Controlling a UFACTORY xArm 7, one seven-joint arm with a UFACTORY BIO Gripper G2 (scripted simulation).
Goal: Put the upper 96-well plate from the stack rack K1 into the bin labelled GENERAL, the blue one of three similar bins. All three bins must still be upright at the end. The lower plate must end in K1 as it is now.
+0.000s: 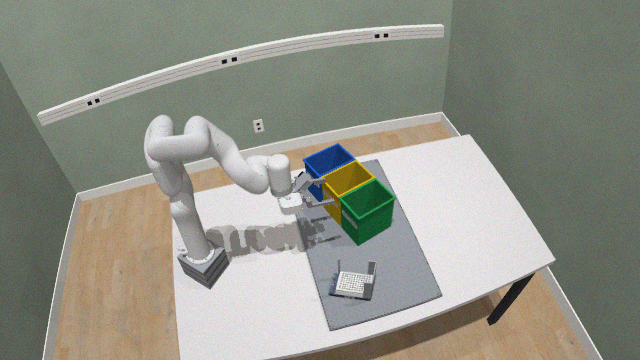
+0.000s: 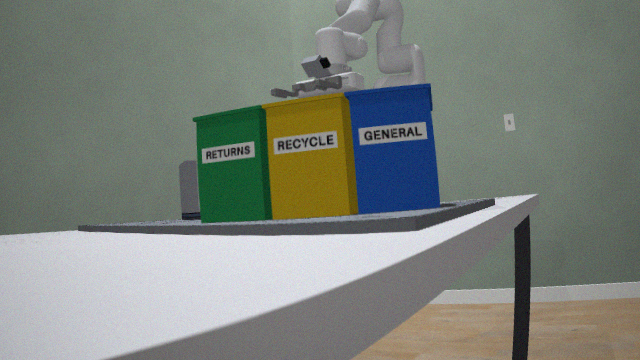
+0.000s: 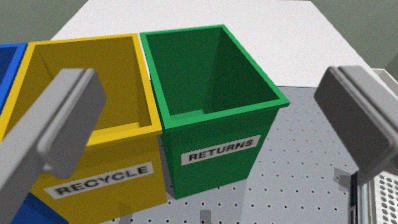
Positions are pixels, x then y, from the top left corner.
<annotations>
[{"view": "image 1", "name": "yellow recycle bin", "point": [343, 180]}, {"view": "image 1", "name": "blue general bin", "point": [323, 162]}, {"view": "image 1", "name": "green returns bin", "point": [359, 201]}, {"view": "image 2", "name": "blue general bin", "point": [395, 160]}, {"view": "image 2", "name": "grey mat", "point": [404, 224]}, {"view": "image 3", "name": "green returns bin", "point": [221, 104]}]
</annotations>
